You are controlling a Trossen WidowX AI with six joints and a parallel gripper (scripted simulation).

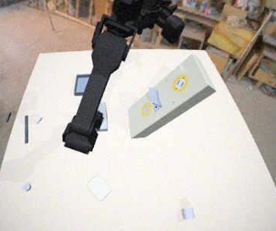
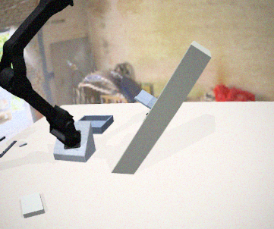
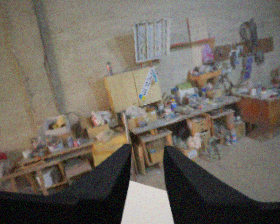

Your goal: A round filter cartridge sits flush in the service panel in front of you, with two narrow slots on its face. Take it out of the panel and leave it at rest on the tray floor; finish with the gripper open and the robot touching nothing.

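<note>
Now: the round filter cartridge 30 cm below my gripper tip, 9 cm ahead of it and 5 cm to the right of it. The rest, counted from my gripper tip: small disc: 62 cm behind, 56 cm below, 24 cm to the right; pale square: 56 cm below, 31 cm behind, 30 cm to the right; tray: 56 cm below, 30 cm to the left, 30 cm behind.
</note>
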